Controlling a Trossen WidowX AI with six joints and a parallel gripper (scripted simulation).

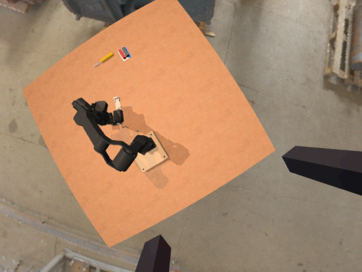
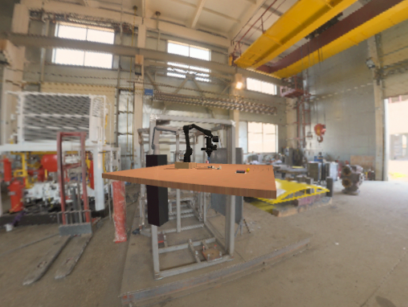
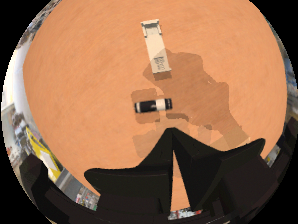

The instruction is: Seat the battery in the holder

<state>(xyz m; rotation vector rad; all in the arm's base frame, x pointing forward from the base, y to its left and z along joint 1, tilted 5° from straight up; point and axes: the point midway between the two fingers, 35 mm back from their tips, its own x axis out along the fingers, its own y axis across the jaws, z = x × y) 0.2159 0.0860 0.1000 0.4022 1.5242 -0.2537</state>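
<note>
Now: the battery 100 mm below my gripper tip, 20 mm to the left of it and 10 mm ahead of it. Also, from my gripper tip: yellow-handled screwdriver: 420 mm ahead, 110 mm to the right, 100 mm below.
</note>
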